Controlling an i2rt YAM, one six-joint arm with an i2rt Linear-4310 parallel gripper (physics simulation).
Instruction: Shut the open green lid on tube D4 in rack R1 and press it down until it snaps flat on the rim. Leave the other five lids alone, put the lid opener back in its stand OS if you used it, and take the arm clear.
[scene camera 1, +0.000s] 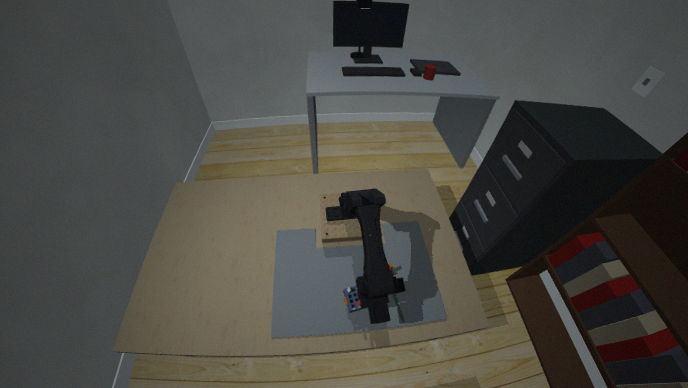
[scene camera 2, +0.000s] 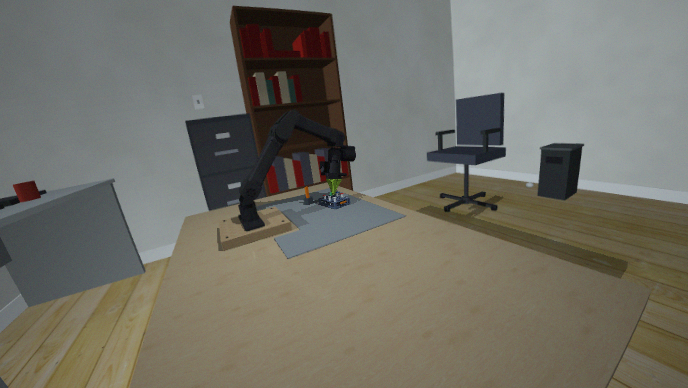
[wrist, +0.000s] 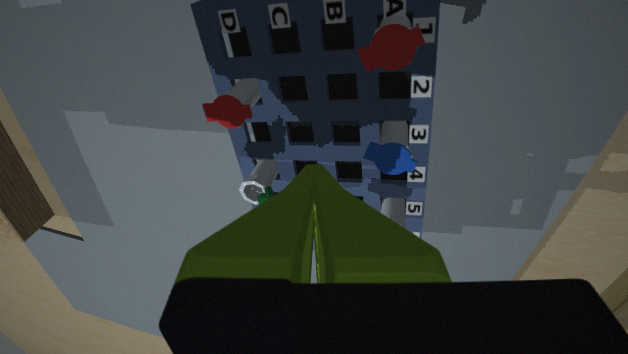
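Rack R1 is blue and stands on the grey mat. In the wrist view, tube D4 shows its open, pale rim at the left. Its green lid stands off the rim's right side, partly hidden by my left finger. My gripper is shut and empty, with its green fingertips over the rack, right of D4. Red lids at A1 and D2 and the blue lid at A3 look closed. Tube A5 shows partly; its lid is hidden. The orange lid opener stands upright in its dark stand.
The grey mat lies on the wooden table. The arm's wooden base board is at the mat's edge. A dark filing cabinet and a bookshelf stand beyond the table.
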